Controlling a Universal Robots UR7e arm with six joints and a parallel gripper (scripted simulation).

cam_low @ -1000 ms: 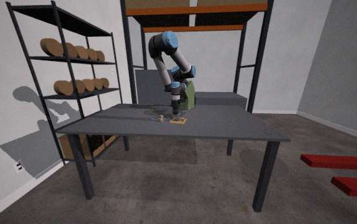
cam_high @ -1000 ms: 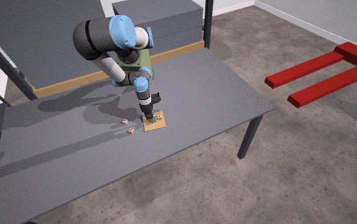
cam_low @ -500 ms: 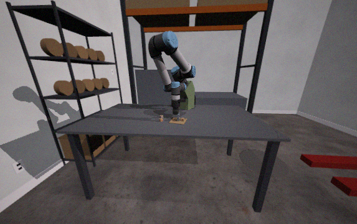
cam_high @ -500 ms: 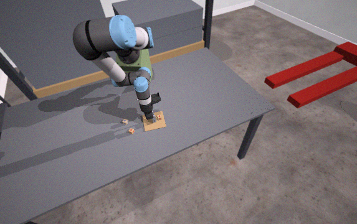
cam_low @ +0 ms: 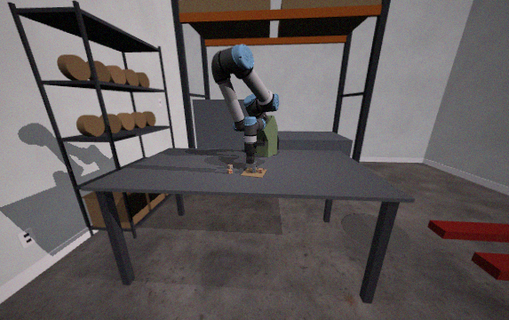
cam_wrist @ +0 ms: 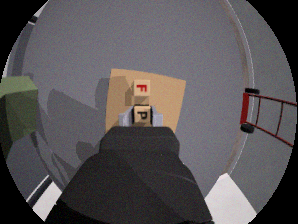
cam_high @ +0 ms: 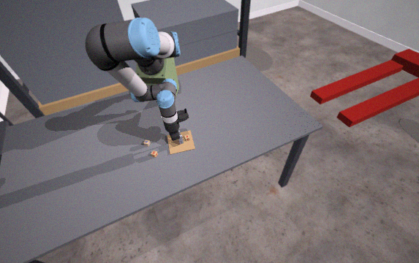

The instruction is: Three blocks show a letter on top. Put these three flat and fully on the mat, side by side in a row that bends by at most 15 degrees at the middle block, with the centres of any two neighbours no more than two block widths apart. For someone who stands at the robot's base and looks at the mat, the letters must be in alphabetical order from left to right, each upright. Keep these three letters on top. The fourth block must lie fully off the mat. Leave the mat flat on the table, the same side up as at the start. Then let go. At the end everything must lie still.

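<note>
Right now the tan mat is 3 cm below my hand.
</note>
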